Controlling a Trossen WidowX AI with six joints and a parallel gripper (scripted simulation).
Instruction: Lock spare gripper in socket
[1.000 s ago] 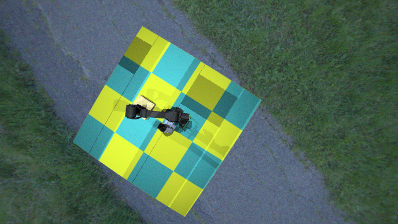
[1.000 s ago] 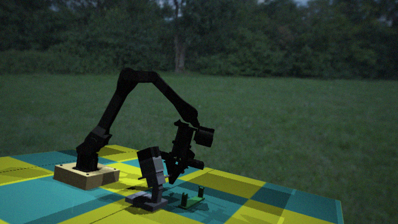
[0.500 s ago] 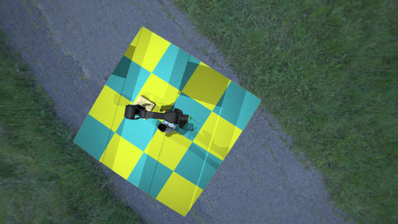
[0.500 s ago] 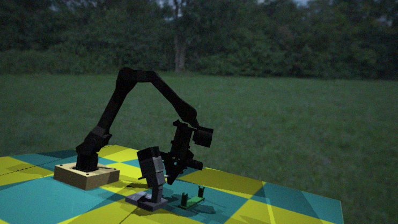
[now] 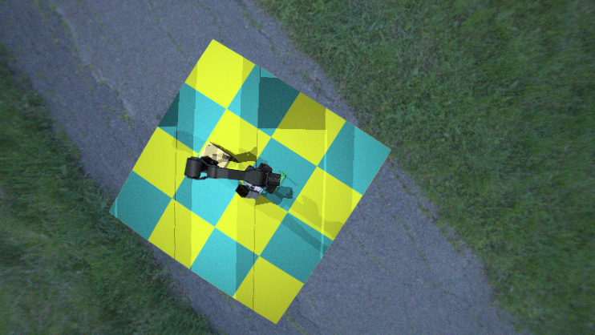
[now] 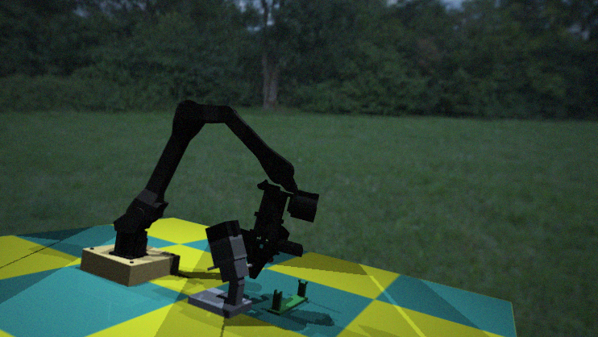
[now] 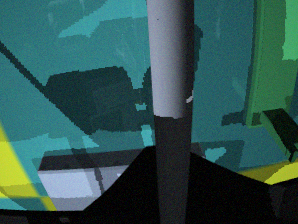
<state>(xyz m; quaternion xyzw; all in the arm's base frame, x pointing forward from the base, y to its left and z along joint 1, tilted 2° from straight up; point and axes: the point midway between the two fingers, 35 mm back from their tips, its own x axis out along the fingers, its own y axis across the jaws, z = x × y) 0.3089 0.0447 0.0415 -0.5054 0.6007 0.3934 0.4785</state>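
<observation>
Now: the socket 3 cm behind my gripper tip and 7 cm to the right of it. Round my gripper tip: green cradle 8 cm ahead, 3 cm to the left, 3 cm below; then spare gripper 4 cm behind, 7 cm to the right, 7 cm above.
</observation>
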